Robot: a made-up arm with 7 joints. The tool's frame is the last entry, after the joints. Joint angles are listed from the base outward. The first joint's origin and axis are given. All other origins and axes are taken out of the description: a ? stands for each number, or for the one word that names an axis. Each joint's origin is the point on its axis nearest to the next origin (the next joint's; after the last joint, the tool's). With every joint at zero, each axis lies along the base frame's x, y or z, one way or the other. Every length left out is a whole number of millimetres.
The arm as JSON. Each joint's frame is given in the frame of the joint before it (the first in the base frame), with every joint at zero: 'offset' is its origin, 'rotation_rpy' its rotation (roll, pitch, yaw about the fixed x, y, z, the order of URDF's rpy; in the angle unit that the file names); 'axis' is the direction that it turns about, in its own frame. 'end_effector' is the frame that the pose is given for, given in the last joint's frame.
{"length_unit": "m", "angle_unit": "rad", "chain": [
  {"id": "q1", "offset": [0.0, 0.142, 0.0], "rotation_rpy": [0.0, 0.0, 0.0], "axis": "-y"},
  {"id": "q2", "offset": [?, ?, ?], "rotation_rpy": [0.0, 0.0, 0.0], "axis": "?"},
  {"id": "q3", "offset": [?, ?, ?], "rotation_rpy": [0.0, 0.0, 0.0], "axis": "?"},
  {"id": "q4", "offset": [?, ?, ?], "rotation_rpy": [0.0, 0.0, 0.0], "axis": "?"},
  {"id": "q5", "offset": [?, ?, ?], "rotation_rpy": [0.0, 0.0, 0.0], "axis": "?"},
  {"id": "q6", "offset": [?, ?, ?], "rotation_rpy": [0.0, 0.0, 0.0], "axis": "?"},
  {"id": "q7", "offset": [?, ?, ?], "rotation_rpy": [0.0, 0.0, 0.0], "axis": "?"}
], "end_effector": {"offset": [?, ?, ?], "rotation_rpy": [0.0, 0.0, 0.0]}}
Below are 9 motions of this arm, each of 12 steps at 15 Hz.
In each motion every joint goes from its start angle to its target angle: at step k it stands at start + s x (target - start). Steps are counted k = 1, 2, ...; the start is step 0. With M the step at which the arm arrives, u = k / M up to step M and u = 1 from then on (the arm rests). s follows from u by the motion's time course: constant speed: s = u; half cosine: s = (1 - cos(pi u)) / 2; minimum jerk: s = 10 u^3 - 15 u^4 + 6 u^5.
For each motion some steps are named. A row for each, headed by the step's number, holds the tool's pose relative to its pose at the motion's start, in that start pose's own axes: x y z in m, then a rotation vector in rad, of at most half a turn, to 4 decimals.
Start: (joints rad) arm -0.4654 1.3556 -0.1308 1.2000 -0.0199 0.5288 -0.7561
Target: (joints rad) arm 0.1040 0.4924 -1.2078 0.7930 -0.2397 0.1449 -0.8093
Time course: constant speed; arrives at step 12
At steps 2, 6, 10, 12:
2: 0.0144 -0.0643 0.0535 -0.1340 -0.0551 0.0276
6: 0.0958 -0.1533 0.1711 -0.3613 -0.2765 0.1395
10: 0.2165 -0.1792 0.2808 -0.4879 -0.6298 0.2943
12: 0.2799 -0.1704 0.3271 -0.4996 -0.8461 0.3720

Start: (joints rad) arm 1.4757 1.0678 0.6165 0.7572 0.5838 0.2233 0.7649
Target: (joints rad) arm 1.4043 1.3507 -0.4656 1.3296 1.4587 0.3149 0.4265
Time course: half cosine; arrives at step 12
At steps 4, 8, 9, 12:
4: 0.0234 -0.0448 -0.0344 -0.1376 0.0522 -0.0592
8: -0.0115 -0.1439 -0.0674 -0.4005 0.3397 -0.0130
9: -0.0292 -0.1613 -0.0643 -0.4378 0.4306 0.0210
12: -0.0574 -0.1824 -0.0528 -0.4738 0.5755 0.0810

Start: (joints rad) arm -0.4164 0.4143 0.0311 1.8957 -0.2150 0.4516 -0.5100
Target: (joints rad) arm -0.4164 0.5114 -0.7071 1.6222 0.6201 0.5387 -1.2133
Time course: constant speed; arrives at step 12
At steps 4, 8, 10, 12:
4: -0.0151 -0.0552 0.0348 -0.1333 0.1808 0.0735
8: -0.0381 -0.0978 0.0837 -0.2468 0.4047 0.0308
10: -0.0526 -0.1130 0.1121 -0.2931 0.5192 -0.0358
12: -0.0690 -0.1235 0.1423 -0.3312 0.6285 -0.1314

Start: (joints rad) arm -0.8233 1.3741 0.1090 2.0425 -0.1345 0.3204 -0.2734
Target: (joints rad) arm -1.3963 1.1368 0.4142 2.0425 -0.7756 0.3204 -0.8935
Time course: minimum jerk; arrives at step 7
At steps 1, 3, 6, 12:
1: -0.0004 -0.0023 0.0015 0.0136 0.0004 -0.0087
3: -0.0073 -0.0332 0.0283 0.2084 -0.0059 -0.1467
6: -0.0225 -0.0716 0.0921 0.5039 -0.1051 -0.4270
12: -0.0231 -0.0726 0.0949 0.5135 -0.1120 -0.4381

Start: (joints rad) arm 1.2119 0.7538 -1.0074 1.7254 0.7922 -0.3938 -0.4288
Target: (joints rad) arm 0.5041 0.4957 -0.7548 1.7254 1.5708 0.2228 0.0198
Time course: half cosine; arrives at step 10
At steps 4, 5, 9, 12:
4: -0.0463 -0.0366 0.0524 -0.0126 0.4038 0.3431
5: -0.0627 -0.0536 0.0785 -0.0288 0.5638 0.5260
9: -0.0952 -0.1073 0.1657 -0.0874 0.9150 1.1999
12: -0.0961 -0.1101 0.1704 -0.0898 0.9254 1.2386

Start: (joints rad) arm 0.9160 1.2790 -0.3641 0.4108 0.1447 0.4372 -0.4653
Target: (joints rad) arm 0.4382 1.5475 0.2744 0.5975 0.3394 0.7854 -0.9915
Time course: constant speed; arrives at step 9
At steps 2, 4, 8, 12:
2: -0.0109 0.0326 -0.0135 0.1439 0.0999 0.0344
4: -0.0149 0.0693 -0.0241 0.2872 0.1881 0.0640
8: -0.0015 0.1490 -0.0336 0.5591 0.3276 0.1168
12: 0.0062 0.1693 -0.0330 0.6218 0.3547 0.1297

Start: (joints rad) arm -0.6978 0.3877 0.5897 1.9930 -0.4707 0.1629 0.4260
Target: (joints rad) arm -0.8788 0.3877 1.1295 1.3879 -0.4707 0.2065 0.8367
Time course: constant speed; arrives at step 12
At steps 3, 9, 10, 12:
3: -0.0622 0.0093 0.0115 -0.0840 0.2253 0.0467
9: -0.1787 0.0279 0.0760 -0.2157 0.6358 0.2407
10: -0.1958 0.0305 0.0915 -0.2317 0.6968 0.2853
12: -0.2272 0.0348 0.1258 -0.2579 0.8105 0.3845

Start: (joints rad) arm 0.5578 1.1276 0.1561 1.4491 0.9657 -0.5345 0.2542
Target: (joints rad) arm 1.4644 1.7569 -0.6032 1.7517 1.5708 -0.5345 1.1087
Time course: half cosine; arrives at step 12
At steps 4, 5, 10, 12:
4: 0.0556 0.0004 -0.0624 -0.3199 -0.1303 0.0211
5: 0.0850 0.0014 -0.0819 -0.4636 -0.1752 0.0165
10: 0.2149 0.0171 -0.0916 -0.9843 -0.2654 -0.0458
12: 0.2280 0.0197 -0.0849 -1.0267 -0.2700 -0.0515

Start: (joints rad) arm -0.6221 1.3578 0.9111 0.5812 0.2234 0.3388 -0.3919
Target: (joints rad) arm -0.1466 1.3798 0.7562 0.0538 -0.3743 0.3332 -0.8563
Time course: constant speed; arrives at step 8
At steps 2, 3, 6, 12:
2: -0.0244 0.0025 -0.0122 0.1789 0.0708 -0.0967
3: -0.0371 0.0028 -0.0166 0.2588 0.1033 -0.1510
6: -0.0763 -0.0007 -0.0223 0.4576 0.1814 -0.3342
12: -0.1021 -0.0067 -0.0200 0.5543 0.2110 -0.4684

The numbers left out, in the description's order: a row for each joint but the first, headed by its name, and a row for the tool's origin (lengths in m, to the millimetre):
q2: xyz 0.0 0.0 0.0, axis +x
q3: xyz 0.0 0.0 -0.326, axis +z
q4: xyz 0.0 0.0 0.0, axis -y
q5: xyz 0.0 0.0 -0.293, axis +z
q6: xyz 0.0 0.0 0.0, axis +y
q7: xyz 0.0 0.0 0.0, axis -x
tool: xyz 0.0 0.0 0.0

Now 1 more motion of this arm.
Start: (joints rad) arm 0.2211 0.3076 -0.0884 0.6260 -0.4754 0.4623 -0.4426
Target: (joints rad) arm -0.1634 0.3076 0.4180 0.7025 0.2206 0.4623 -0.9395
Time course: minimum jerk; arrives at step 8
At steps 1, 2, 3, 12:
1: -0.0031 -0.0007 0.0000 0.0013 0.0116 0.0113
2: -0.0204 -0.0043 0.0002 0.0104 0.0768 0.0711
3: -0.0554 -0.0100 0.0014 0.0369 0.2131 0.1808
12: -0.2140 -0.0125 0.0232 0.2562 0.8726 0.5312

